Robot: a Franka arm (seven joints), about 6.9 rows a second.
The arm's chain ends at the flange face. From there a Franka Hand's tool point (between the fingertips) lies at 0.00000 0.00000 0.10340 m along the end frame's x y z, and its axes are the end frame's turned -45 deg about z.
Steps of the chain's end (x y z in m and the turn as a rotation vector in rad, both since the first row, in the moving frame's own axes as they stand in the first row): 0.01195 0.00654 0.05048 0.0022 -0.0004 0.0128; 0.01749 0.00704 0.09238 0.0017 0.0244 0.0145; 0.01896 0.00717 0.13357 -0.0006 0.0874 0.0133; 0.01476 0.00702 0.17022 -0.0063 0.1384 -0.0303; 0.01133 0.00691 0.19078 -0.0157 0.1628 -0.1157; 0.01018 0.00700 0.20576 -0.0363 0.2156 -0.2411; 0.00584 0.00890 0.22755 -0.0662 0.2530 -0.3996; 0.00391 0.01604 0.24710 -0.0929 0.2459 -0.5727; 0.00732 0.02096 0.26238 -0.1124 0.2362 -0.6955
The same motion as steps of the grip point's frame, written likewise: 0.00396 0.01289 0.05048 0.0018 0.0013 0.0128; 0.00929 0.01902 0.09235 -0.0161 0.0185 0.0145; 0.01463 0.02494 0.13318 -0.0622 0.0614 0.0133; 0.01526 0.02580 0.16923 -0.1023 0.0934 -0.0303; 0.01456 0.02524 0.18940 -0.1262 0.1040 -0.1157; 0.01733 0.02868 0.20331 -0.1781 0.1268 -0.2411; 0.01556 0.03021 0.22408 -0.2257 0.1321 -0.3996; 0.00875 0.03417 0.24364 -0.2396 0.1082 -0.5727; 0.00706 0.04020 0.25900 -0.2465 0.0875 -0.6955
